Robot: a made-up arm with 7 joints.
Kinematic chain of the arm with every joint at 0, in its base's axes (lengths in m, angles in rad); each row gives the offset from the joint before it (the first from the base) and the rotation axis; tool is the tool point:
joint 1: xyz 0 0 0.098 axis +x
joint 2: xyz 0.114 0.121 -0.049 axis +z
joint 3: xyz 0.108 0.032 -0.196 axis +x
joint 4: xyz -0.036 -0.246 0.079 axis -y
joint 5: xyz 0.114 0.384 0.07 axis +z
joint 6: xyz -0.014 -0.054 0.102 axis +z
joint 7: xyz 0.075 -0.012 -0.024 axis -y
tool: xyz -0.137 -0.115 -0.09
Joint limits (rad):
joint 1: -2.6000..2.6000
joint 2: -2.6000..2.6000
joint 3: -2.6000..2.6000
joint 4: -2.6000..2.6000
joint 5: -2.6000..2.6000
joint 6: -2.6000..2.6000
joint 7: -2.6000..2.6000
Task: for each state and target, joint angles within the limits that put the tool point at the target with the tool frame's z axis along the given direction. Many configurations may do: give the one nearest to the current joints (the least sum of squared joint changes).
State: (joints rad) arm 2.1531 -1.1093 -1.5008 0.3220 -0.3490 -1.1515 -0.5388
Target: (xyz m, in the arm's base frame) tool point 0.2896 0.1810 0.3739 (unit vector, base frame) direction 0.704 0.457 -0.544
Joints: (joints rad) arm 2.5795 -2.0327 -1.5633 -0.1704 -0.0603 -0.9576 -0.2489
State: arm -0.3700 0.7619 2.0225 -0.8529 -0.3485 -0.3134 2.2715
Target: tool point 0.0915 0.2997 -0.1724 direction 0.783 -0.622 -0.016
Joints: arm 0.1335 0.9747 2.1805 -1.2129 -0.4386 -0.2536 1.3647
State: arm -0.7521 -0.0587 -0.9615 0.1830 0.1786 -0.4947 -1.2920
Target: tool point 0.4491 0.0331 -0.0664 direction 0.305 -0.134 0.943
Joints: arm -1.1703 -0.8828 -0.9390 -0.2989 0.1850 -0.6040 -1.4352
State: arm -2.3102 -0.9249 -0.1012 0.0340 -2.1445 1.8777 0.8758
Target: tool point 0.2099 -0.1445 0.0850 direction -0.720 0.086 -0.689
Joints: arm -2.0642 -0.7697 0.3739 0.7219 -2.0224 1.8812 0.4309
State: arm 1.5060 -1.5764 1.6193 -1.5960 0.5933 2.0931 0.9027
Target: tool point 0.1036 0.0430 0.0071 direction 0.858 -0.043 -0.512
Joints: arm 1.2156 -0.9523 2.4771 -0.8958 0.5701 2.0274 0.9120
